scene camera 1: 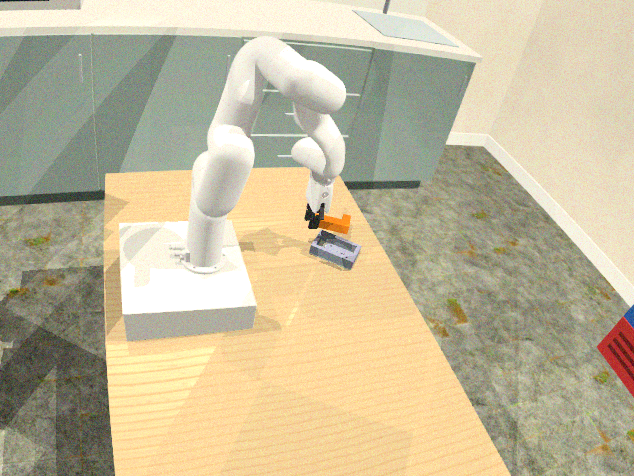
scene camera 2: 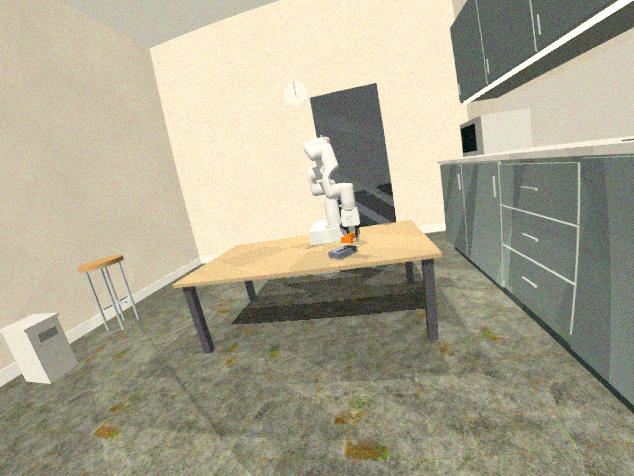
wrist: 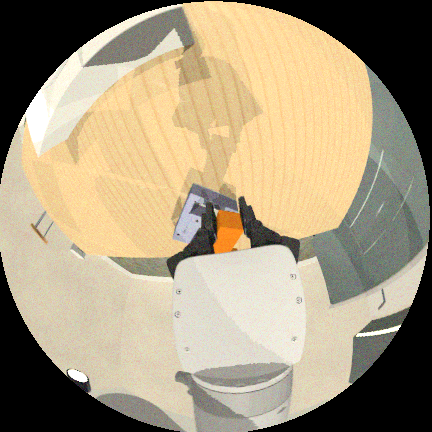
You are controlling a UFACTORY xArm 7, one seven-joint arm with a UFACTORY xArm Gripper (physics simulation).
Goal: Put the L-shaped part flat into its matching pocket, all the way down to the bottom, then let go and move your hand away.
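Frame: origin at the arm's base, x ahead, y left, z up, level; metres.
Seen in the pictures: gripper, between the fingertips: (scene camera 1: 310, 224) (wrist: 225, 207); arm's base, origin of its link: (scene camera 1: 202, 257) (scene camera 2: 334, 224).
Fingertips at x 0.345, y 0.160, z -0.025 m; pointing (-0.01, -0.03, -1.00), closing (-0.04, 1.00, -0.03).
Note:
Offsets run from my fingertips to a thing's middle. Level surfaces: height alone.
The orange L-shaped part @(0.064 m ahead, 0.003 m right, 0.016 m up) (scene camera 1: 335, 223) (scene camera 2: 348, 238) (wrist: 228, 235) is held roughly level, its short leg at the end away from the fingers. My gripper (scene camera 1: 313, 224) (wrist: 225, 207) is shut on its near end. The grey-blue tray with the pocket @(0.078 m ahead, 0.057 m right, 0.056 m down) (scene camera 1: 330, 257) (scene camera 2: 339, 255) (wrist: 186, 220) rests on the table. In scene camera 1 the part appears beside the tray on the cabinet side, apart from it. In the wrist view the left finger covers some of the tray. The pocket's outline is hard to make out, and the part's exact height is unclear.
The wooden table @(0.074 m down) (scene camera 1: 307, 358) (scene camera 2: 276, 258) (wrist: 300, 125) carries the arm's white base block (scene camera 1: 189, 317) (scene camera 2: 322, 235). The tray lies near the table's right edge in scene camera 1. Green cabinets (scene camera 1: 168, 102) (scene camera 2: 537, 245) stand beyond the table.

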